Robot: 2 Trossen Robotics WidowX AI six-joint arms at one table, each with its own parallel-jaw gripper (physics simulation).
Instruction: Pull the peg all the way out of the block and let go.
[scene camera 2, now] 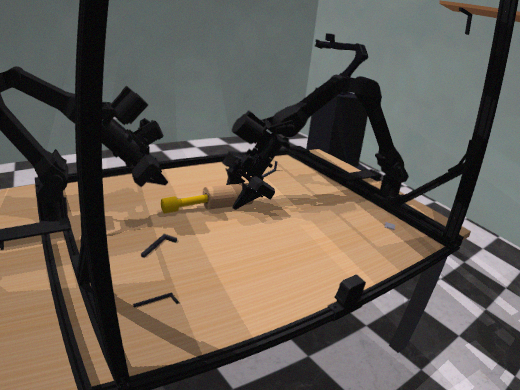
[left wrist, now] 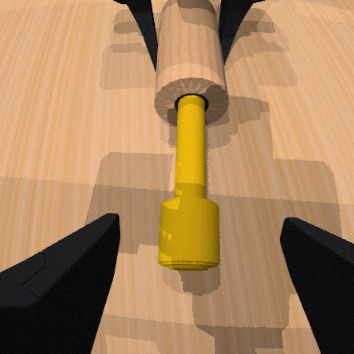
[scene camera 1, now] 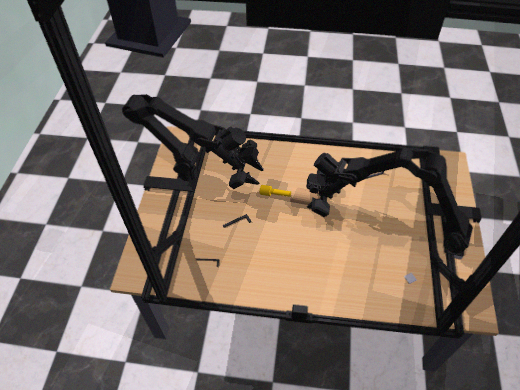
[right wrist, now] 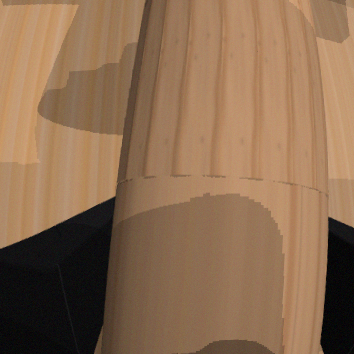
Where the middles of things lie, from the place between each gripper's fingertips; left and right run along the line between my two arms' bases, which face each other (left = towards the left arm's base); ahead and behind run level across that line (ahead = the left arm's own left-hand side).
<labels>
The yellow peg [left wrist: 188, 239] is 10 mm ahead of my left hand, 60 mm to the right of it and 70 mm below it. The rest, counted from my left hand: round wooden block [scene camera 2: 222, 196]: 10 mm ahead, 170 mm to the right, 60 mm below.
Right now my right hand is 20 mm below the round wooden block. Also, from my right hand: yellow peg (10 mm behind, 120 mm to the left, 10 mm above).
</labels>
